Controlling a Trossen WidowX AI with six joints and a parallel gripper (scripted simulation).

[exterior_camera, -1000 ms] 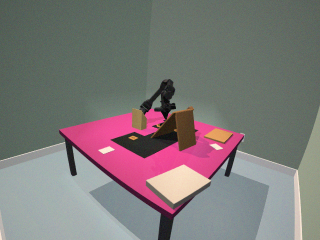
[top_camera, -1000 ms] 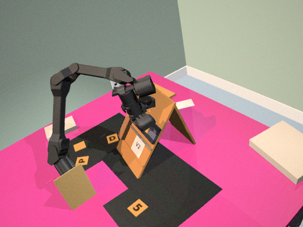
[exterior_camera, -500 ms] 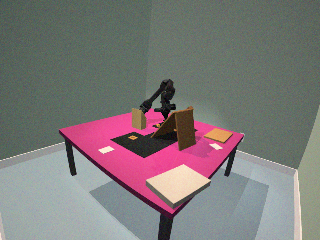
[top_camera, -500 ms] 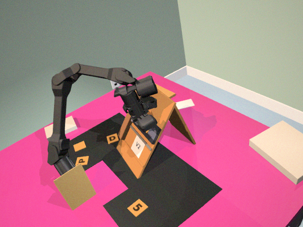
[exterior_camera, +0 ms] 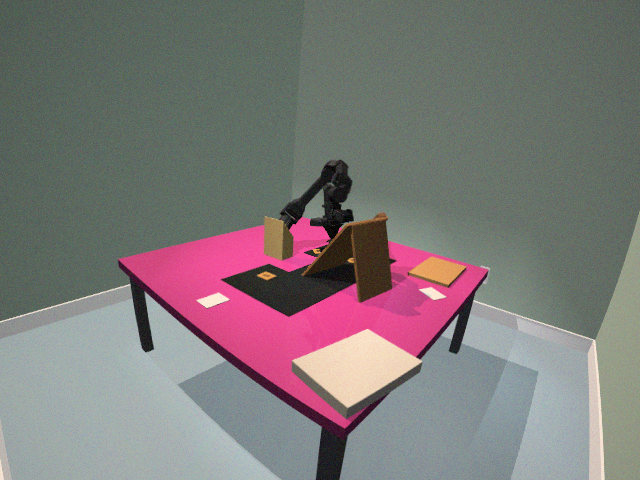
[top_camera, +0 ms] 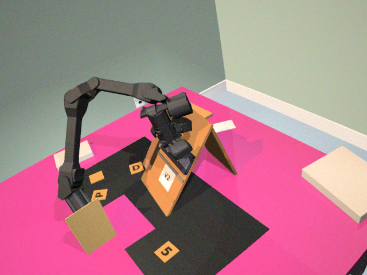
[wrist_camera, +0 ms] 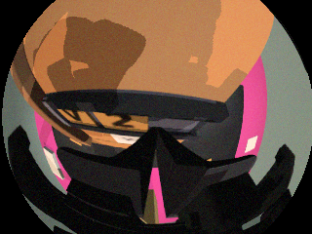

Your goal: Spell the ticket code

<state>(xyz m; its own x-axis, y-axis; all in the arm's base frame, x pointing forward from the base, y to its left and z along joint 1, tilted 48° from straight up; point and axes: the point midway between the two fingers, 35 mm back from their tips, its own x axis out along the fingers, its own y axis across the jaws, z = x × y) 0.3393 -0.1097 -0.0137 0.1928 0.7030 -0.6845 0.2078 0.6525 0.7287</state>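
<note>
The white ticket is 90 mm below my gripper tip, 40 mm to the left of it and 40 mm behind it. Round my gripper tip: white block: 600 mm to the left, 210 mm behind, 160 mm below; orange flat panel: 450 mm to the left, 330 mm ahead, 160 mm below; black mat: 170 mm below, 140 mm behind, 70 mm to the left.
</note>
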